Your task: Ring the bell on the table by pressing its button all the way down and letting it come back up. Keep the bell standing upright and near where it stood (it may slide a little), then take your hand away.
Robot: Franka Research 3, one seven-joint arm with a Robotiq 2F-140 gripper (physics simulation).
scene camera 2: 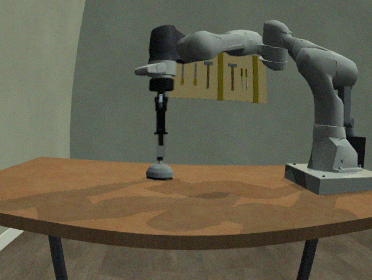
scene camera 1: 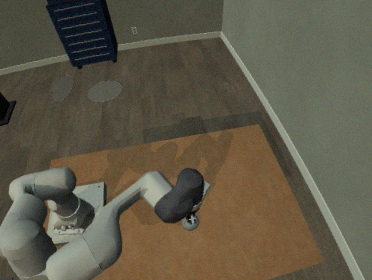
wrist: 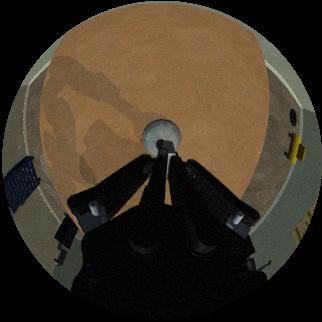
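The bell, a grey dome (scene camera 1: 190, 223) (scene camera 2: 159, 172) (wrist: 162, 132) on a dark base, stands upright on the orange-brown table (scene camera 1: 260, 200) (scene camera 2: 100, 215) (wrist: 200, 65). My gripper (scene camera 2: 160, 159) (wrist: 166, 147) is shut with its fingers together and points straight down over the middle of the dome. In the scene camera 2 view the fingertips are right at the top of the bell, at its button. The fingertips hide the button, so I cannot tell how far down it is. In the scene camera 1 view the arm's dark wrist hides most of the gripper.
The arm's base plate (scene camera 1: 97, 192) (scene camera 2: 302, 179) stands on the table, to the right in the scene camera 2 view. A blue drawer cabinet (scene camera 1: 85, 32) (wrist: 21, 184) stands off on the floor. A tool board (scene camera 2: 195, 92) hangs on the wall behind.
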